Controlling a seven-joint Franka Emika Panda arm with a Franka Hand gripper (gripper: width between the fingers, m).
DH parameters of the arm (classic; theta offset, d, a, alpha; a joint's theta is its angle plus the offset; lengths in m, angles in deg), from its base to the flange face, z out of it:
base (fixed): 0 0 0 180
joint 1: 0 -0.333 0 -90
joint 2: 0 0 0 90
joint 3: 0 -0.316 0.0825 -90
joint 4: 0 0 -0.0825 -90
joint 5: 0 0.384 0 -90
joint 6: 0 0 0.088 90
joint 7: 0 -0.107 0 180
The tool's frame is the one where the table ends.
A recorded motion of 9 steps. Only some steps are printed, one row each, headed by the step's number.
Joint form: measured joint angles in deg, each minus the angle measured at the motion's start. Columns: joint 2, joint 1, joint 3, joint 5, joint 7, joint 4, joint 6.
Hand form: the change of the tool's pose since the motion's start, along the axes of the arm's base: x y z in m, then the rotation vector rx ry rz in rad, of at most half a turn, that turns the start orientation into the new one. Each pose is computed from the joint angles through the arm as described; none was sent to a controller.
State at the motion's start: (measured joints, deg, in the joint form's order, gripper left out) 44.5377 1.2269 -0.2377 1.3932 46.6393 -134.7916 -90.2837
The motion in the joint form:
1: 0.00 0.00 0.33 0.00 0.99 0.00 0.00
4: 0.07 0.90 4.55 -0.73 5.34 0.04 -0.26
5: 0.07 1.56 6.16 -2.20 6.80 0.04 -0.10
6: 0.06 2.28 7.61 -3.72 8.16 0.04 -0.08
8: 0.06 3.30 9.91 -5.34 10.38 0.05 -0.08
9: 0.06 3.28 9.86 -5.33 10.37 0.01 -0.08
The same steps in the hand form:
1: 0.0000 -0.0023 0.0000 0.0040 -0.0005 0.0132
4: -0.0019 -0.0381 0.0004 0.0421 -0.0113 0.0207
5: -0.0042 -0.0554 -0.0008 0.0364 -0.0083 0.0148
6: -0.0069 -0.0721 -0.0019 0.0277 -0.0065 0.0081
8: -0.0119 -0.0961 -0.0038 0.0276 -0.0057 0.0007
9: -0.0118 -0.0956 -0.0041 0.0273 -0.0050 0.0015

